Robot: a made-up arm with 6 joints.
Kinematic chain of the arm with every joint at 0, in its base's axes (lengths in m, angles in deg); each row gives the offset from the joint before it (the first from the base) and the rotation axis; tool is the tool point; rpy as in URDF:
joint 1: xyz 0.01 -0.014 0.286 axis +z
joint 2: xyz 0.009 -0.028 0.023 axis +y
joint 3: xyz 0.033 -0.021 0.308 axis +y
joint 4: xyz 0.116 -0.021 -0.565 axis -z
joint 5: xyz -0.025 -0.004 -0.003 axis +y
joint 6: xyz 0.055 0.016 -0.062 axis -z
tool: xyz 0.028 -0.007 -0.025 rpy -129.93 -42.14 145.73
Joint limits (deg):
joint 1: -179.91..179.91
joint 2: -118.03..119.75
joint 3: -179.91..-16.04
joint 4: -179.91..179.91
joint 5: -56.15..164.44
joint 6: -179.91..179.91
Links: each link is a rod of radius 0.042 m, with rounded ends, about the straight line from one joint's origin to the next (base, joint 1, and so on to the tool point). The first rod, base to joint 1, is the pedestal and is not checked.
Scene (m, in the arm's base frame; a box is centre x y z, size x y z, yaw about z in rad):
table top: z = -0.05
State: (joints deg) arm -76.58 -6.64 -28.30 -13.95 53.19 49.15
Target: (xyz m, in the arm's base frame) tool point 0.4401 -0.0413 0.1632
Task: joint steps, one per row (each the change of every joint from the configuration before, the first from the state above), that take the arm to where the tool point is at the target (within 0.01 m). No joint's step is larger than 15 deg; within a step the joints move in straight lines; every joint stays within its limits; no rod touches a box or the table.
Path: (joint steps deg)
1: 13.99 -2.77 1.13 2.54 1.31 0.06
2: 14.00 -2.76 1.12 2.53 1.32 0.06
3: 13.99 -2.77 1.13 2.54 1.31 0.05
4: 13.99 -2.76 1.12 2.53 1.31 0.06
5: 14.00 -2.77 1.13 2.54 1.32 0.06
6: 13.99 -2.76 1.12 2.54 1.31 0.06

